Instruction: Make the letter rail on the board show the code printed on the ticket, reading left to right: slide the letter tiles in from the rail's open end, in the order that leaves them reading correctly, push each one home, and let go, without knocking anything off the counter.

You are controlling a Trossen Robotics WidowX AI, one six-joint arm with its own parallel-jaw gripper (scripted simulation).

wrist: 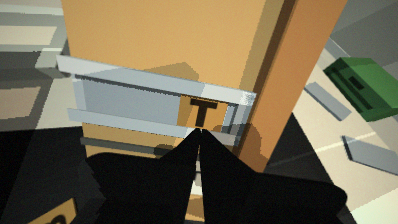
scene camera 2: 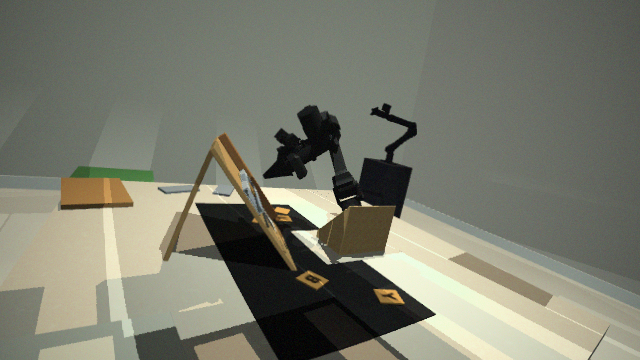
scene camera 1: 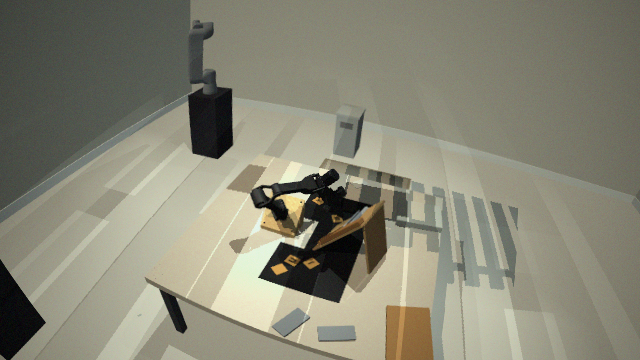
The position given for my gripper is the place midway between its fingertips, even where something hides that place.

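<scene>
My gripper [scene camera 2: 263, 177] [wrist: 200, 133] shut, holding nothing. Letter tile marked t [wrist: 196, 112] visible. Wooden a-frame board [scene camera 1: 372, 221] [wrist: 128, 71] visible. Brown slab [scene camera 2: 76, 193] visible; wrist view misses it, hidden by the board.
</scene>
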